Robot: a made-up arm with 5 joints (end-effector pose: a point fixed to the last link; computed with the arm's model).
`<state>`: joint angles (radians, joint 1 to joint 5).
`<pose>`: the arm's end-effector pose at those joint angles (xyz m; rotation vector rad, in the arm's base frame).
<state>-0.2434 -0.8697 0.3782 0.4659 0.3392</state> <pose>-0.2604 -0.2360 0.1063 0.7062 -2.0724 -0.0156</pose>
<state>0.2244 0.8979 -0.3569 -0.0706 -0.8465</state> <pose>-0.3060 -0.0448 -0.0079 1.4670 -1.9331 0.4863</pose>
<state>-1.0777 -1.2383 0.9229 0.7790 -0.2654</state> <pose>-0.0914 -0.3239 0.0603 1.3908 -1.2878 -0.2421</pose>
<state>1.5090 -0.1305 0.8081 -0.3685 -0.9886</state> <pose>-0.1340 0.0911 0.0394 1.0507 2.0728 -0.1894</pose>
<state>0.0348 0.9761 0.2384 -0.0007 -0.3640</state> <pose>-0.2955 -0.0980 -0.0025 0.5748 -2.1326 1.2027</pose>
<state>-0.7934 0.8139 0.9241 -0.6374 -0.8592</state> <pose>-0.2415 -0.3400 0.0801 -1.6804 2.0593 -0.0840</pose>
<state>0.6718 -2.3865 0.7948 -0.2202 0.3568</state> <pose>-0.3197 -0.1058 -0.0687 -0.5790 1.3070 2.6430</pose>
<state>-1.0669 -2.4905 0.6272 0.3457 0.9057</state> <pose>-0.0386 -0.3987 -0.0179 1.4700 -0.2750 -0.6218</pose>
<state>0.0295 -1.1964 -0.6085 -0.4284 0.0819</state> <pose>-0.3206 -0.2653 0.0551 -1.7763 1.8249 1.1037</pose>
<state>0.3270 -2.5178 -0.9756 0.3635 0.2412</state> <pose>-0.4162 -0.1851 -0.0138 -0.5612 1.6739 0.8866</pose>
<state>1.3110 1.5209 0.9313 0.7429 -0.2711</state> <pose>-0.1231 -0.0059 -0.0784 -1.5070 -0.3336 0.9493</pose>
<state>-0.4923 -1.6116 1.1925 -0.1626 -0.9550</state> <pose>-0.1997 -0.3696 0.0004 0.1438 -1.8321 -2.4057</pose>
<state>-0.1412 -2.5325 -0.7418 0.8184 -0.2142</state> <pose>-0.3606 -0.3426 0.0509 -0.9272 1.6660 1.2123</pose>
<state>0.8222 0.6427 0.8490 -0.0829 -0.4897</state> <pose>-0.2025 0.0234 0.0277 -0.9506 -2.5733 0.6563</pose>
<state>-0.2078 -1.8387 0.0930 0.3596 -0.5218</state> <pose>-0.2654 -0.3238 0.0748 -1.3538 1.7274 1.8225</pose>
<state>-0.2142 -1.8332 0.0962 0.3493 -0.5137</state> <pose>-0.2642 -0.3252 0.0742 -1.3594 1.7307 1.8326</pose>
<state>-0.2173 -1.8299 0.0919 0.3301 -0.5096</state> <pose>-0.2641 -0.3267 0.0728 -1.3546 1.7160 1.8417</pose>
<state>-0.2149 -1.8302 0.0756 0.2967 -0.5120</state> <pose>-0.2658 -0.3282 0.0702 -1.3335 1.6724 1.8485</pose>
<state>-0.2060 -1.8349 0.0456 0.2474 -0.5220</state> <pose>-0.2695 -0.3293 0.0659 -1.2945 1.5956 1.8508</pose>
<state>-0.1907 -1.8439 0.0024 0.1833 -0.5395</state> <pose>-0.2751 -0.3296 0.0600 -1.2407 1.4869 1.8457</pose>
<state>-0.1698 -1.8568 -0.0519 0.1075 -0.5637</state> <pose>-0.2820 -0.3286 0.0525 -1.1773 1.3520 1.8302</pose>
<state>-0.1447 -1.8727 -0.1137 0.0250 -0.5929</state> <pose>-0.2895 -0.3258 0.0437 -1.1107 1.2002 1.8029</pose>
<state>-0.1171 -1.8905 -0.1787 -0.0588 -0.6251</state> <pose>-0.2966 -0.3213 0.0345 -1.0467 1.0424 1.7650</pose>
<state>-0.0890 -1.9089 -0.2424 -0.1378 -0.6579</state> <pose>-0.3028 -0.3154 0.0255 -0.9900 0.8902 1.7196</pose>
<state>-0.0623 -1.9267 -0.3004 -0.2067 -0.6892</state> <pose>-0.3077 -0.3089 0.0176 -0.9432 0.7539 1.6716</pose>
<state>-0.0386 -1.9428 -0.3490 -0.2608 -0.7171</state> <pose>-0.3114 -0.3025 0.0114 -0.9073 0.6421 1.6257</pose>
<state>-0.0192 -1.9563 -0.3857 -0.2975 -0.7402</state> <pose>-0.3141 -0.2972 0.0070 -0.8818 0.5599 1.5865</pose>
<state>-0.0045 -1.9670 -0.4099 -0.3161 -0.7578</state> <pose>-0.3162 -0.2932 0.0045 -0.8655 0.5088 1.5558</pose>
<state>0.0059 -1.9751 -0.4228 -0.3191 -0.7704</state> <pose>-0.3179 -0.2906 0.0037 -0.8562 0.4846 1.5339</pose>
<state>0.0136 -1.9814 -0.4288 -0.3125 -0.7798</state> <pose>-0.3194 -0.2889 0.0037 -0.8511 0.4771 1.5177</pose>
